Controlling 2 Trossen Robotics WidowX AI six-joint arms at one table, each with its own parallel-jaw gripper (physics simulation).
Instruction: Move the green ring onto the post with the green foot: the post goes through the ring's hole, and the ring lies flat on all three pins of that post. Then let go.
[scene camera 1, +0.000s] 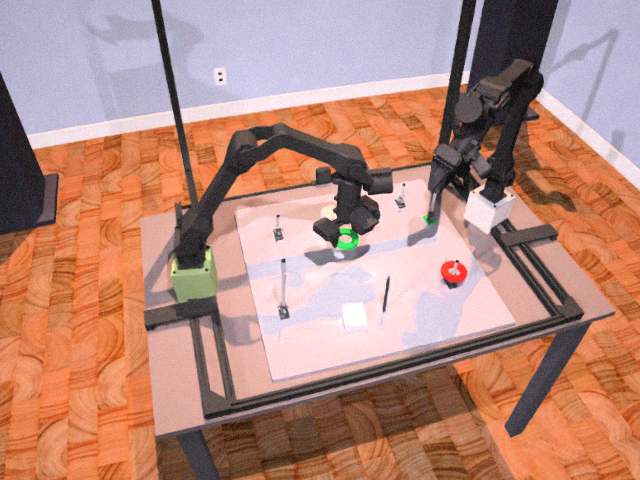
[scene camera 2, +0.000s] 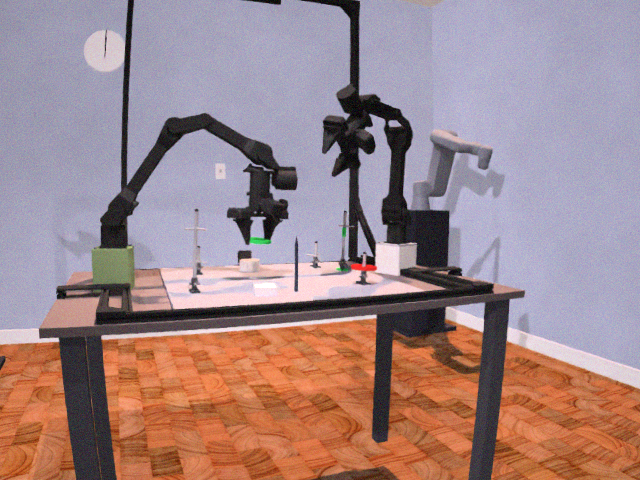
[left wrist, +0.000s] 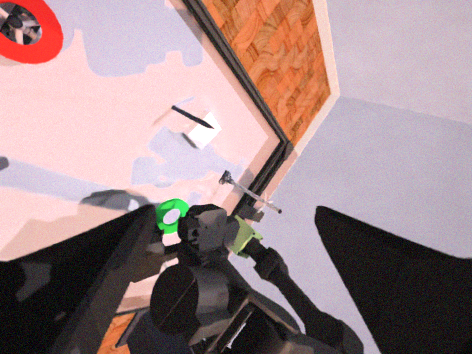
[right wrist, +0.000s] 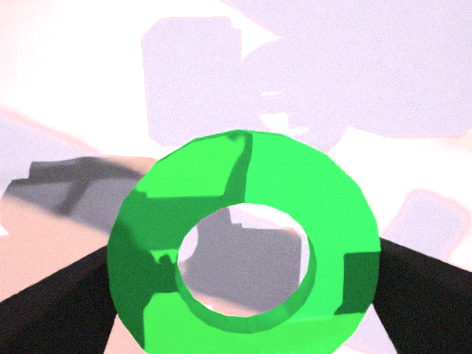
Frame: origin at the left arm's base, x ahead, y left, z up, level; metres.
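Where they show: left gripper, fingertip midpoint: (scene camera 1: 432, 192) (scene camera 2: 328, 165) (left wrist: 237, 212); right gripper, fingertip midpoint: (scene camera 1: 344, 241) (scene camera 2: 257, 244) (left wrist: 169, 214) (right wrist: 242, 254); left arm's base at its link origin: (scene camera 1: 492, 194) (scene camera 2: 396, 242); right arm's base at its link origin: (scene camera 1: 191, 259) (scene camera 2: 113, 247) (left wrist: 250, 245).
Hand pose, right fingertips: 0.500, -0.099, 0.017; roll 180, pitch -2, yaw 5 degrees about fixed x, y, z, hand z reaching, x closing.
Things, the pixels of their top centre, and the offset from my right fingertips, as dx, dy, dz. "pt": a spot on its surface instead.
- green ring at its top centre: (right wrist: 249, 281) (left wrist: 174, 218) (scene camera 1: 345, 236) (scene camera 2: 258, 238) -0.001, +0.003, +0.019
- post with the green foot, surface spot: (scene camera 1: 429, 220) pt -0.333, +0.009, -0.098
- red ring at its top centre: (left wrist: 18, 24) (scene camera 1: 454, 270) (scene camera 2: 364, 265) -0.201, +0.221, -0.053
- thin dark rod at its top centre: (scene camera 1: 389, 274) (scene camera 2: 296, 236) +0.011, +0.182, +0.035
- white block at its top centre: (left wrist: 205, 131) (scene camera 2: 264, 285) (scene camera 1: 353, 313) +0.089, +0.153, -0.085
- pale cylinder at its top centre: (scene camera 1: 331, 211) (scene camera 2: 249, 260) -0.096, -0.176, -0.070
The green ring (scene camera 1: 354, 240) (scene camera 2: 260, 240) (left wrist: 177, 204) (right wrist: 325, 190) is held roughly level above the back middle of the mat. My right gripper (scene camera 1: 346, 237) (scene camera 2: 258, 241) is shut on its outer edge; the hole is open from above. The post with the green foot (scene camera 1: 429, 220) (scene camera 2: 343, 253) stands upright at the back right of the mat, apart from the ring, with a green band on its shaft in scene camera 2. My left gripper (scene camera 2: 330, 161) is open and empty, high near that post; in scene camera 1 its arm hides the post's top.
A red ring (scene camera 1: 445, 269) (scene camera 2: 363, 267) (left wrist: 50, 47) sits on a short post at the right. Other posts (scene camera 1: 278, 235) (scene camera 1: 283, 289) (scene camera 1: 400, 201) stand at left and back. A thin dark rod (scene camera 1: 386, 294) (scene camera 2: 296, 263) stands by a white block (scene camera 1: 354, 316). A pale cylinder (scene camera 2: 249, 265) stands behind.
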